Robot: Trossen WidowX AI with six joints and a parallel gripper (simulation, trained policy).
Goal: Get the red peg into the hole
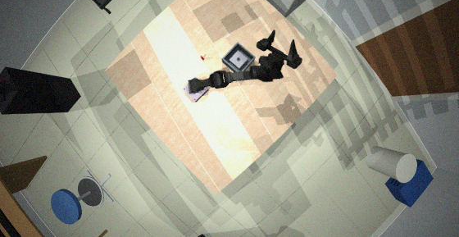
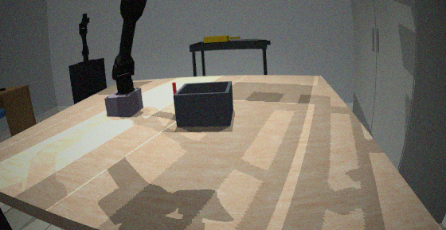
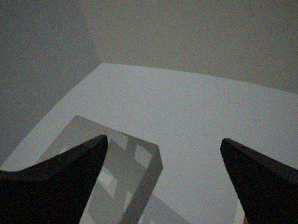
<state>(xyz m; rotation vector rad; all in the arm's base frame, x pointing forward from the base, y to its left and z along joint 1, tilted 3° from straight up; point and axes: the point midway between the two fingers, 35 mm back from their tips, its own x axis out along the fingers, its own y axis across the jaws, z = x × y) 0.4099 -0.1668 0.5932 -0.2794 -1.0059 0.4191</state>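
Now: the red peg 250 mm behind my gripper tip, 310 mm to the left of it and 660 mm below it. Round my gripper tip: dark box (70 mm behind, 130 mm to the left, 680 mm below); plate (70 mm behind, 130 mm to the left, 660 mm below).
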